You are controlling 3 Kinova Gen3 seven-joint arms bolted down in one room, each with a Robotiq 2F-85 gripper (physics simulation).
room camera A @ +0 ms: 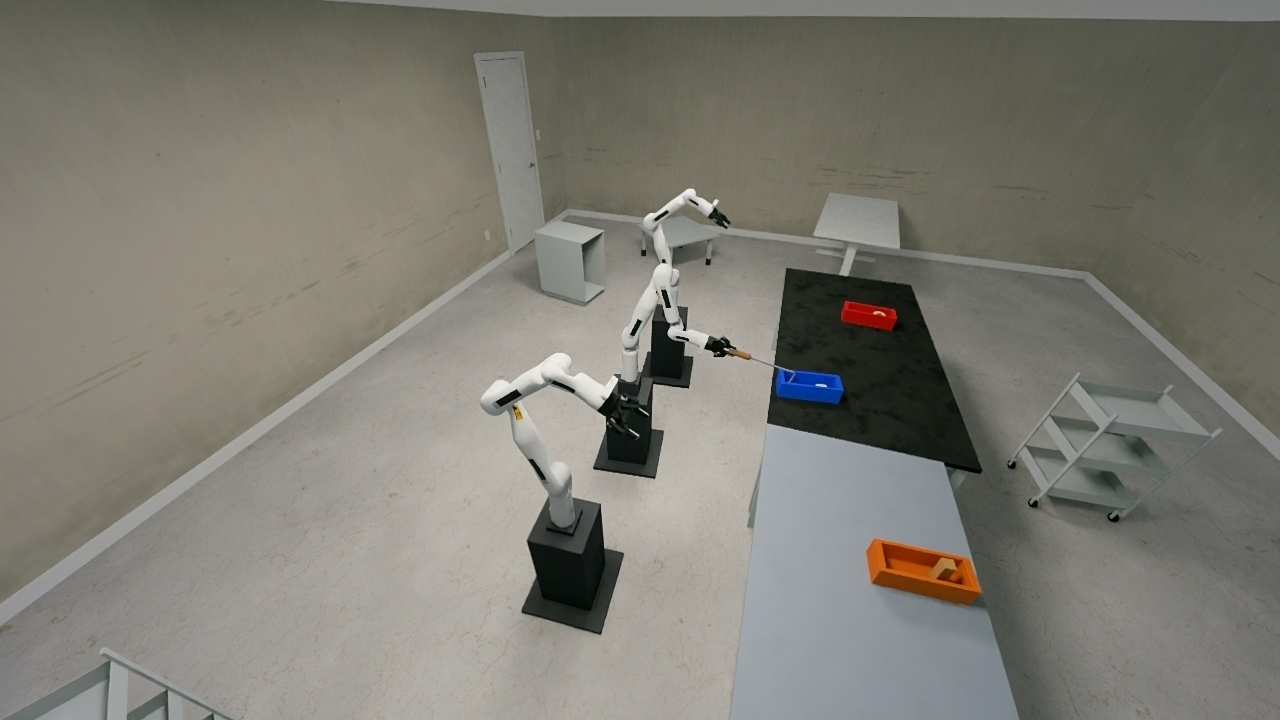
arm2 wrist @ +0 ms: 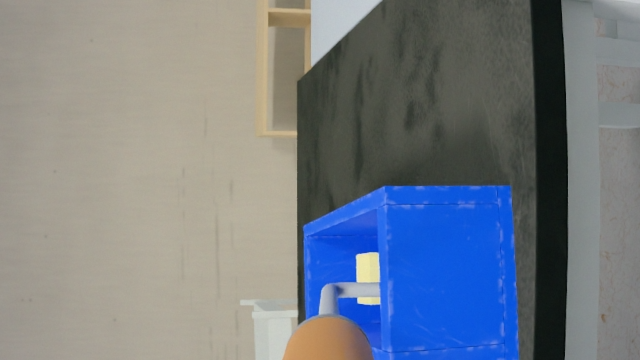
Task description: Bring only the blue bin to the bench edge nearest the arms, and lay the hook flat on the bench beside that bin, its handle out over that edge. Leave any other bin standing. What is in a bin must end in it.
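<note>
The blue bin (arm2 wrist: 442, 280) (room camera A: 809, 389) stands upright on the black bench (arm2 wrist: 425, 100) (room camera A: 881, 358), close to the edge nearest the arms; the wrist view shows a narrow strip of bench between them. A pale yellow block (arm2 wrist: 368, 265) is inside it. The hook (arm2 wrist: 327, 300) (room camera A: 765, 362) reaches over the bin's near wall; its bent end is inside, partly hidden. Its orange-brown handle (arm2 wrist: 327, 342) (room camera A: 740, 354) is held clear of the bench by the middle arm's gripper (room camera A: 726, 350) in the room view. The nearest arm's gripper (room camera A: 637, 419) looks open; the farthest arm's gripper (room camera A: 721, 217) is too small to tell.
A red bin (room camera A: 868, 315) with a pale item stands farther along the black bench. An orange bin (room camera A: 895, 580) with a wooden block stands on the adjoining grey-blue bench (room camera A: 823, 537). A trolley (room camera A: 1136, 407) stands right of the benches. A wooden shelf (arm2 wrist: 261, 75) stands beyond the bench.
</note>
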